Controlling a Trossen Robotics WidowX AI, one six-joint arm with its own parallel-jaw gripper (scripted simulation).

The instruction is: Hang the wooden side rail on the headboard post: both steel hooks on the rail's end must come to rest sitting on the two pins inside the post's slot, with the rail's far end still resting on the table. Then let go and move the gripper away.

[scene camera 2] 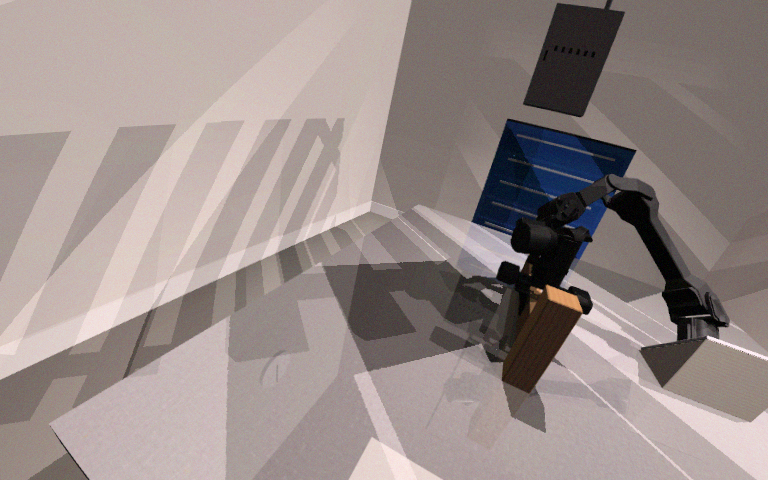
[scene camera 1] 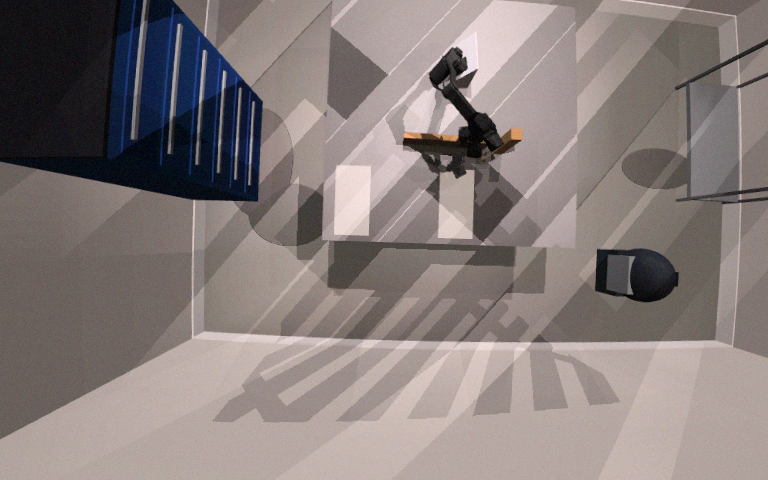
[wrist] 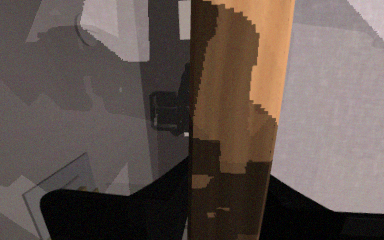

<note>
In view: my gripper (scene camera 2: 526,317) and a wooden side rail (scene camera 1: 409,137).
The wooden side rail is seen too in the wrist view (wrist: 237,62). My gripper shows as well in the wrist view (wrist: 216,162).
</note>
